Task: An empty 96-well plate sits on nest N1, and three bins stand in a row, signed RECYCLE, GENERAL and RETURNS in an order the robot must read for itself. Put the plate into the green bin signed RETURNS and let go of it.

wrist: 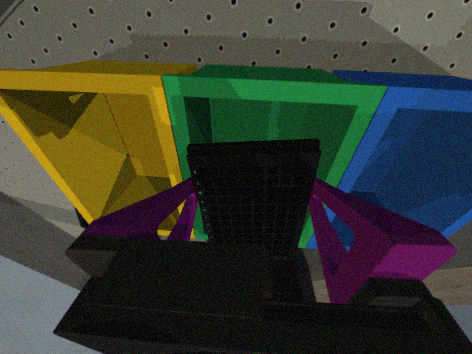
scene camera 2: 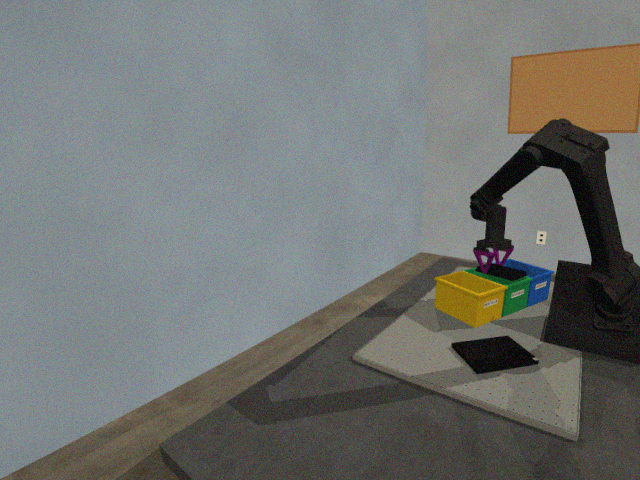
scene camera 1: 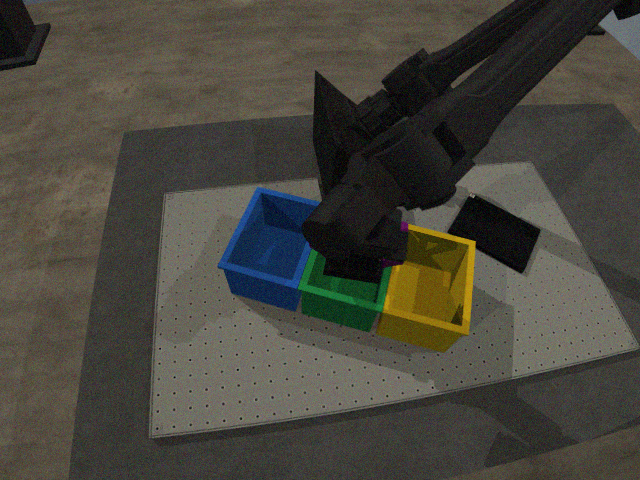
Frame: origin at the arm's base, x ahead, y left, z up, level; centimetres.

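Seen in the pictures: gripper, fingertip midpoint: [wrist: 251, 182] [scene camera 2: 491, 270] [scene camera 1: 354, 259]; arm's base at its link origin: [scene camera 2: 611, 309] [scene camera 1: 361, 126].
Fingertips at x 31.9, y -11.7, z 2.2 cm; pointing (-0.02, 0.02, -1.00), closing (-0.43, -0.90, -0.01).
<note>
Pixels of each thing's top centre, then the offset from my fingertips to it. Level surfaces: height alone.
- black 96-well plate at its top centre: [wrist: 252, 224] [scene camera 1: 358, 237] [scene camera 2: 501, 268] dz +1.7, dx -2.8, dy +1.2 cm
- green bin at its top centre: [wrist: 257, 190] [scene camera 1: 352, 253] [scene camera 2: 497, 274] dz -0.9, dx -1.7, dy +0.3 cm
- flat black slab at its top centre: [scene camera 1: 496, 229] [scene camera 2: 493, 351] dz -9.7, dx -5.7, dy +33.1 cm
- perforated board at its surface level: dz -10.9 cm
The black 96-well plate [scene camera 1: 354, 269] [scene camera 2: 504, 271] [wrist: 255, 200] is between the magenta fingers of my gripper [scene camera 2: 492, 263] [wrist: 251, 182], which is shut on it. The plate is roughly level and lies within the outline of the green bin's opening, near rim height; its exact depth is hard to tell. The green bin [scene camera 1: 338, 308] [scene camera 2: 516, 301] [wrist: 280, 90] is the middle one of the row. Its white label shows in scene camera 2, too small to read. In scene camera 1 the arm hides the far part of the green bin and most of the fingers.
A blue bin [scene camera 1: 263, 287] [scene camera 2: 540, 291] [wrist: 435, 100] and a yellow bin [scene camera 1: 421, 333] [scene camera 2: 454, 305] [wrist: 80, 80] stand directly against either side of the green bin. A flat black slab [scene camera 1: 494, 233] [scene camera 2: 494, 353] lies on the perforated board [scene camera 1: 206, 387] [scene camera 2: 403, 356] beyond the yellow bin.
</note>
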